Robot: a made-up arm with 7 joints.
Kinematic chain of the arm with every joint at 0, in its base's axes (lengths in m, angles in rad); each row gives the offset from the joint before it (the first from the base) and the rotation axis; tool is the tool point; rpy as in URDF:
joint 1: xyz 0.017 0.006 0.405 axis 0 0.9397 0.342
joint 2: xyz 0.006 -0.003 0 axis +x
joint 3: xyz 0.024 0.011 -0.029 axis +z
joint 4: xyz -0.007 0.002 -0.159 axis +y
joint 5: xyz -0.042 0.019 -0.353 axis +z
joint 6: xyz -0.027 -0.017 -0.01 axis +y
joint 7: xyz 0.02 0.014 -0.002 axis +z
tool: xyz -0.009 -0.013 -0.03 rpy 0 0 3.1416
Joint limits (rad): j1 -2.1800..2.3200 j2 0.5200..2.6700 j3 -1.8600..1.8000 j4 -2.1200..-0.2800 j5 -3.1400..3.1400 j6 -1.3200..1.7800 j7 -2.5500..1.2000
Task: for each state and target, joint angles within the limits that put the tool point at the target. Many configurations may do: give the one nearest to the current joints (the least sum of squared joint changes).
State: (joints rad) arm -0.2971 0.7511 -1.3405 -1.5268 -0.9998 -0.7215 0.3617
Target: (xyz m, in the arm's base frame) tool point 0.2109 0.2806 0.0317
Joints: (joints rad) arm -0.1996 1.2477 -1.3550 -1.1218 -1.0147 -0.7227 0.3618
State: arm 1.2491 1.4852 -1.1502 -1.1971 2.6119 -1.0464 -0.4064
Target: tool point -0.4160 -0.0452 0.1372
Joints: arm 1.3654 0.6501 -1.2994 -1.0452 2.6224 -0.8824 -0.4464
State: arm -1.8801 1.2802 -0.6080 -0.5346 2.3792 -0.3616 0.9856
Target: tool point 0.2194 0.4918 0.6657
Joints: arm -1.4037 1.5901 -0.5221 -0.2800 2.4793 0.1683 1.1688
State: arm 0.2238 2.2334 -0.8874 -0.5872 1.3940 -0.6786 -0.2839
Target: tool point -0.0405 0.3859 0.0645
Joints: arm 0.5081 1.4483 -1.1609 -1.0379 1.3883 -0.6397 -0.2799
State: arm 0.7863 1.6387 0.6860 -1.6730 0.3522 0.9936 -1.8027
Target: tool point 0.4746 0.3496 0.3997
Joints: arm 1.3455 2.5149 0.5995 -0.8897 0.3032 0.8274 -2.0032
